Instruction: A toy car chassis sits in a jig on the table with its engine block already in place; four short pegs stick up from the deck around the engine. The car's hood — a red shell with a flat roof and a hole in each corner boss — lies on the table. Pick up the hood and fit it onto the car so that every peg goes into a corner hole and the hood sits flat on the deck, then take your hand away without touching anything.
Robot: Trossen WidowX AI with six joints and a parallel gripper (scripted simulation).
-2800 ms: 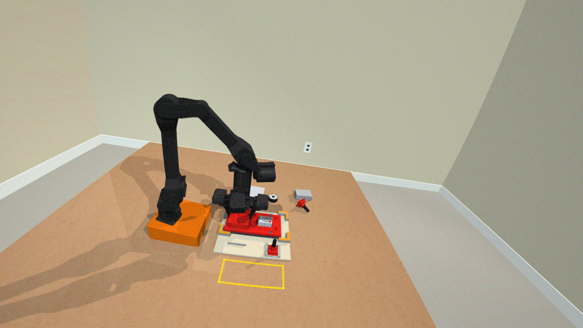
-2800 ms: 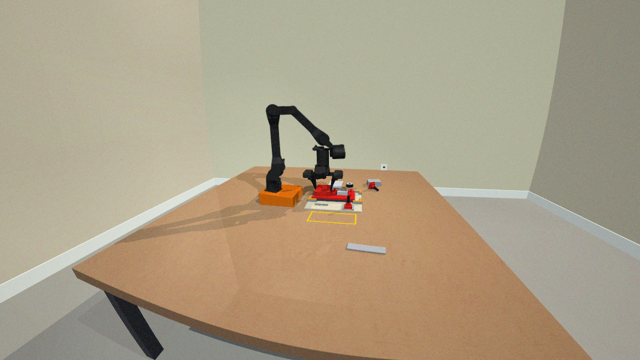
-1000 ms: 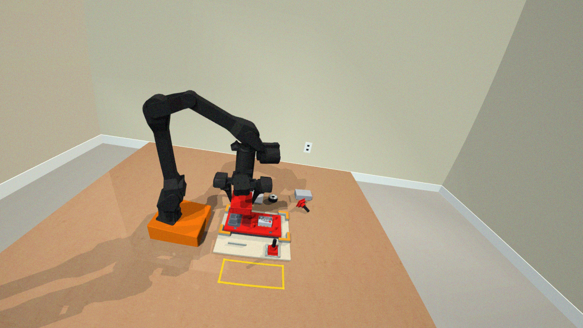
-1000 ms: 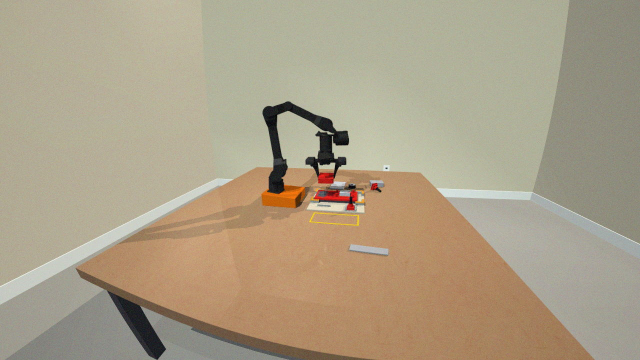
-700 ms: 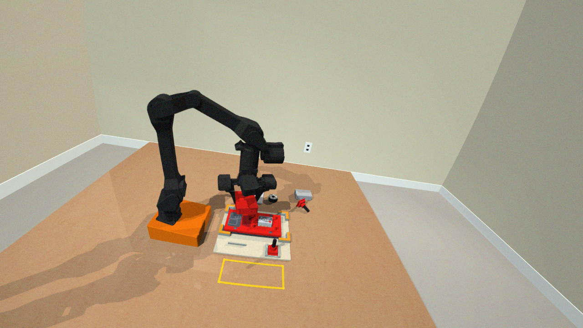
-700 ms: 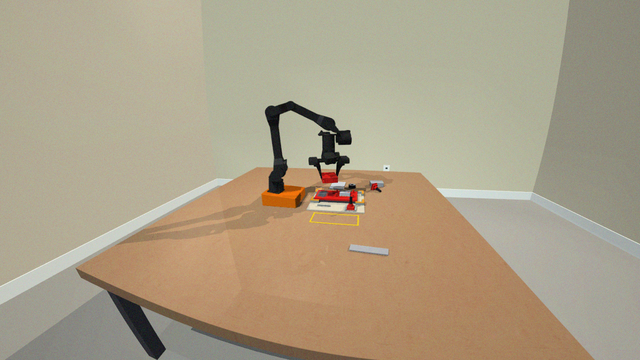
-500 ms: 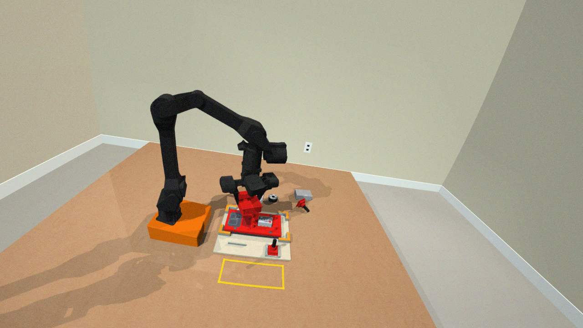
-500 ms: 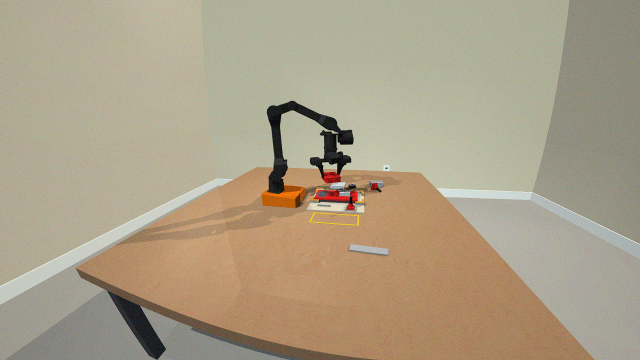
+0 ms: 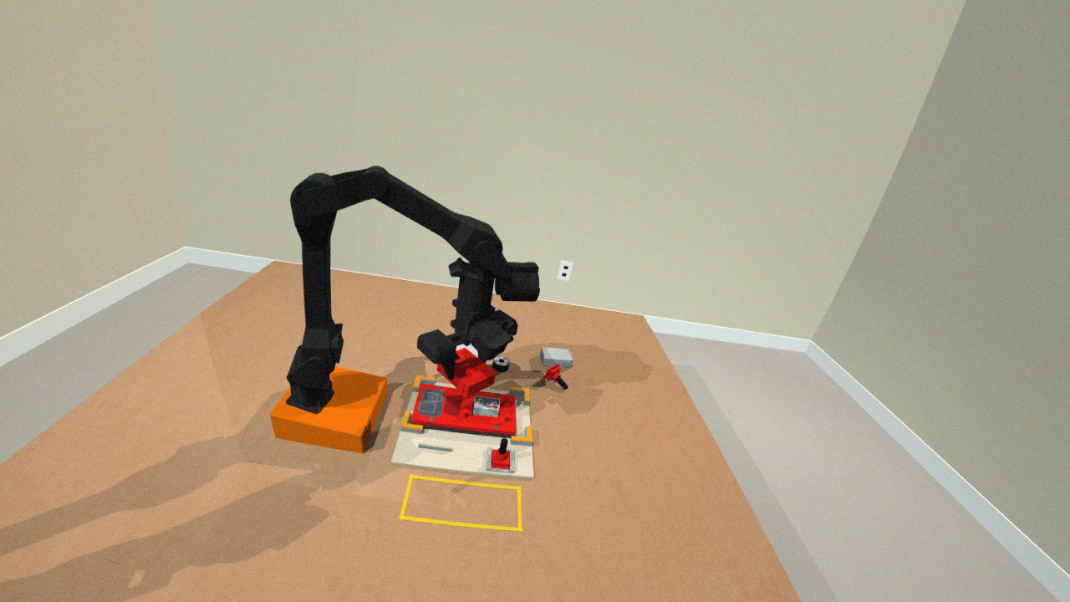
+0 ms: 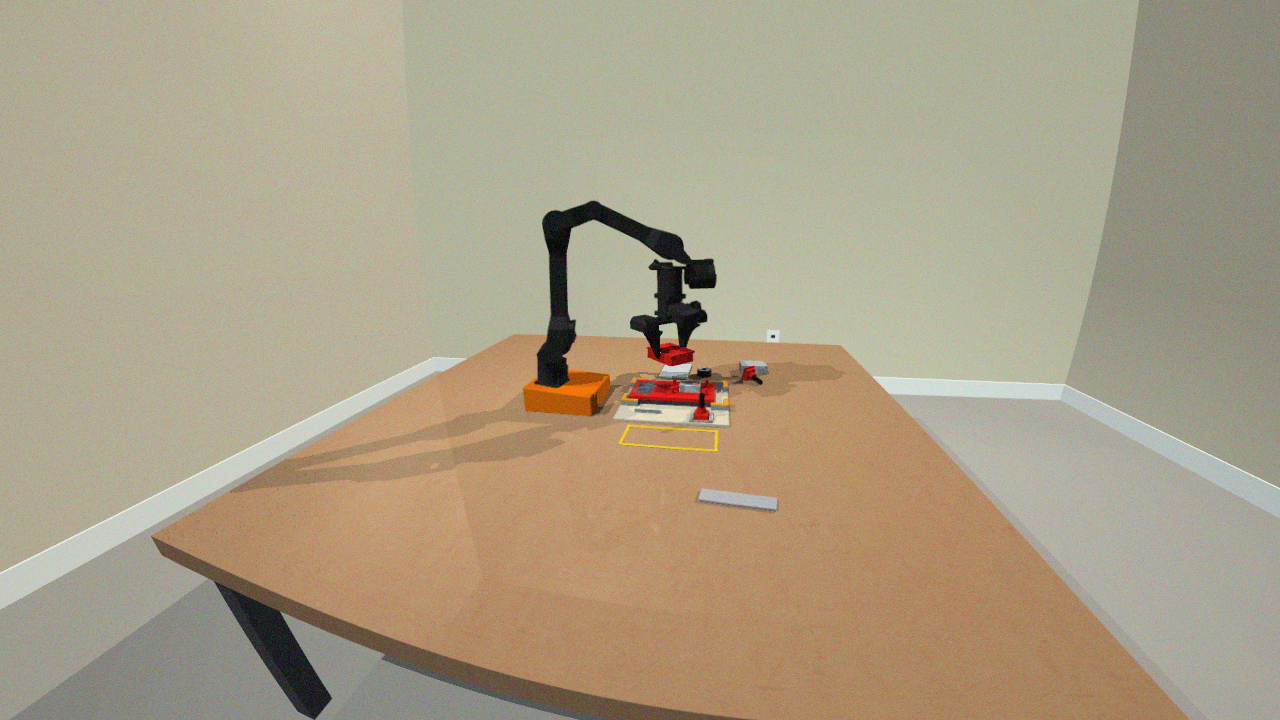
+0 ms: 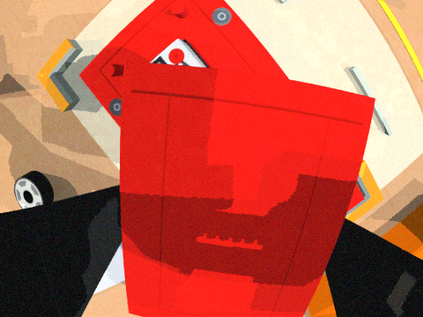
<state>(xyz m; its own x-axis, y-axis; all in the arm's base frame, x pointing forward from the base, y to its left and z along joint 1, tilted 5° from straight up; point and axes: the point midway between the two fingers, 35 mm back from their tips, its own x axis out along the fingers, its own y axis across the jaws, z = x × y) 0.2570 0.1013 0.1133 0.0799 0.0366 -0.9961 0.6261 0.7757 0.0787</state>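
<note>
Now: gripper tip 5 cm short of the grey engine block, 1 cm to the right of it and 9 cm above it. The rest, counted from my gripper tip: black wheel 5 cm ahead, 19 cm to the left, 10 cm below; red hood 1 cm above; cream jig 3 cm ahead, 1 cm to the right, 10 cm below.
</note>
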